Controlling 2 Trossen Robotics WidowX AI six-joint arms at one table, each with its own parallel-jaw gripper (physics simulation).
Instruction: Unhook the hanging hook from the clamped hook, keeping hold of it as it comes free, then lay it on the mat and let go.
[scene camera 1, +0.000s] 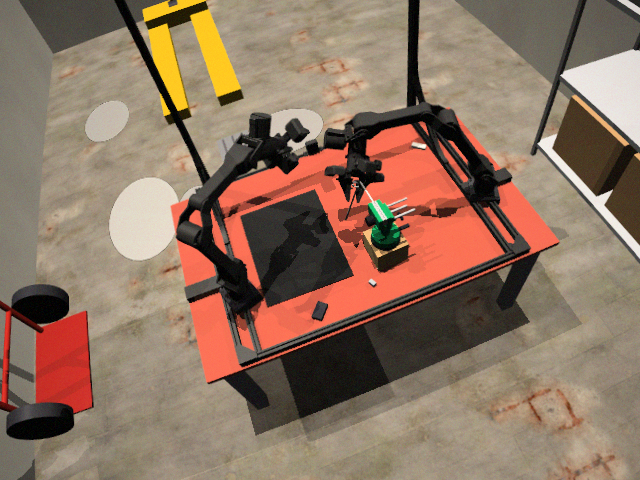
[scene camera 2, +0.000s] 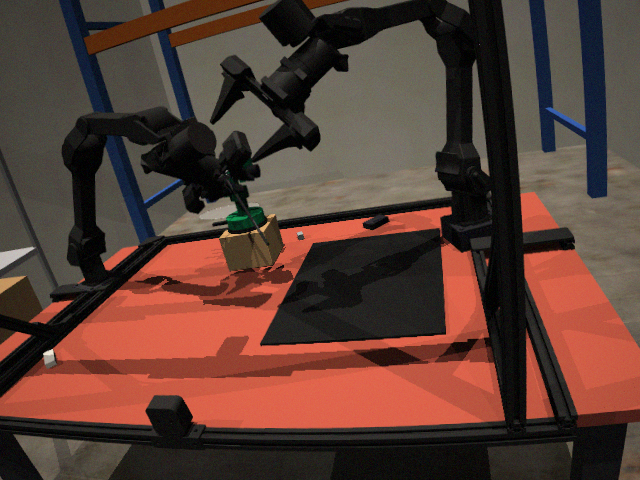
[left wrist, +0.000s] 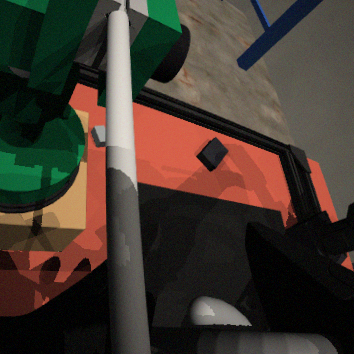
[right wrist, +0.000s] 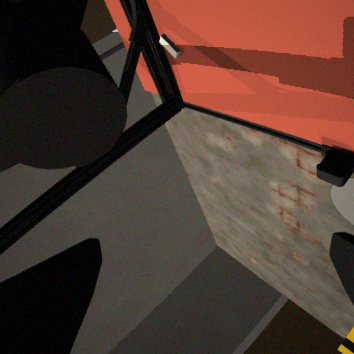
Labels:
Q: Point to my right gripper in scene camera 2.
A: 231, 142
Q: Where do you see a wooden block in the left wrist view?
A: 52, 228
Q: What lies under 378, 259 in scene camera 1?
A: A wooden block.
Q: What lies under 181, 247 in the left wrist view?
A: A black mat.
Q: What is my right gripper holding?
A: Nothing.

